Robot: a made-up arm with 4 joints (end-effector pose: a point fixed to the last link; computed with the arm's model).
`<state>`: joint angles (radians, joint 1 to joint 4).
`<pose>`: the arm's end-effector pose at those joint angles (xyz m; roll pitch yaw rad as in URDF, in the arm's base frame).
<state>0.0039 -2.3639 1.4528 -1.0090</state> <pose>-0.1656 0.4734 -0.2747 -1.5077 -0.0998 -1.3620</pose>
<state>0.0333 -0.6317 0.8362 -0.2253</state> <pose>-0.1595 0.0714 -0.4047 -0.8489 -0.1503 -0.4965</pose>
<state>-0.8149 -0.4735 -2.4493 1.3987</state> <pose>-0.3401 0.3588 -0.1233 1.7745 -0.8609 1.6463</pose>
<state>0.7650 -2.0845 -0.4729 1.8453</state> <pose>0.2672 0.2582 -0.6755 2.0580 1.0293 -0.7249</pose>
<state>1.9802 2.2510 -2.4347 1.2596</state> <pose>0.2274 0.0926 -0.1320 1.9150 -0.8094 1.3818</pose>
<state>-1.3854 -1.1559 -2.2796 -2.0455</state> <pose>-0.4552 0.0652 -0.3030 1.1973 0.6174 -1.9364</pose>
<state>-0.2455 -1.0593 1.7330 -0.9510</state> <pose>-0.2590 0.1677 -0.2397 -1.6656 0.1318 0.1309</pose>
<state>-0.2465 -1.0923 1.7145 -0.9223</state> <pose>-0.2636 0.1682 -0.2416 -1.6580 0.1144 0.0715</pose>
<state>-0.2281 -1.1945 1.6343 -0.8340</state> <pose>-0.2768 0.1756 -0.2510 -1.6135 0.0470 -0.1334</pose>
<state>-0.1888 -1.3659 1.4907 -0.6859</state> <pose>-0.2996 0.1980 -0.2712 -1.5088 -0.0507 -0.4928</pose>
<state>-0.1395 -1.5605 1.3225 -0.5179</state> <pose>-0.3220 0.2390 -0.3007 -1.3540 -0.1220 -0.9164</pose>
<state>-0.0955 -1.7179 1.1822 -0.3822</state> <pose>-0.3310 0.2843 -0.3300 -1.2078 -0.1418 -1.2663</pose>
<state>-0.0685 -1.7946 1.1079 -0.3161</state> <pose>-0.3295 0.3110 -0.3469 -1.1279 -0.1393 -1.4414</pose>
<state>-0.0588 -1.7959 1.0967 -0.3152</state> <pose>-0.3264 0.3145 -0.3491 -1.1169 -0.1420 -1.4547</pose>
